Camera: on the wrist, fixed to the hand. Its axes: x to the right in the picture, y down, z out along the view.
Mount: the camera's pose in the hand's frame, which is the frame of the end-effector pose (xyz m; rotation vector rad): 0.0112 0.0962 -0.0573 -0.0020 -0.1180 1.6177
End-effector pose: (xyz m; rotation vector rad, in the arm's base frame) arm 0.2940 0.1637 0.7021 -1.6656 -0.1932 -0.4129
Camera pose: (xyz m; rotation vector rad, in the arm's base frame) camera 0.3301 0.0925 0.6228 -1.3512 1.0250 0.8982
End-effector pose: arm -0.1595 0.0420 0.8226 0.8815 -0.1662 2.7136
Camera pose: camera -0.2291 -0.0360 0.7809 -0.5088 0.6268 -1.7108
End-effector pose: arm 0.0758 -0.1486 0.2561 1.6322 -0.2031 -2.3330
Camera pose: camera 0.1404 -0.2406 0.2526 0.6647 -1.0428 -1.0857
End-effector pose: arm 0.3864 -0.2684 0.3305 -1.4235 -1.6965 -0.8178
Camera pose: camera 0.4887 -0.2949 0.3692 -2.1723 -0.1831 0.2053
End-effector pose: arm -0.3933 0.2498 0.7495 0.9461 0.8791 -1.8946
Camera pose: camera -0.2966 0.2536 0.6920 0.9944 -0.1102 -0.5071
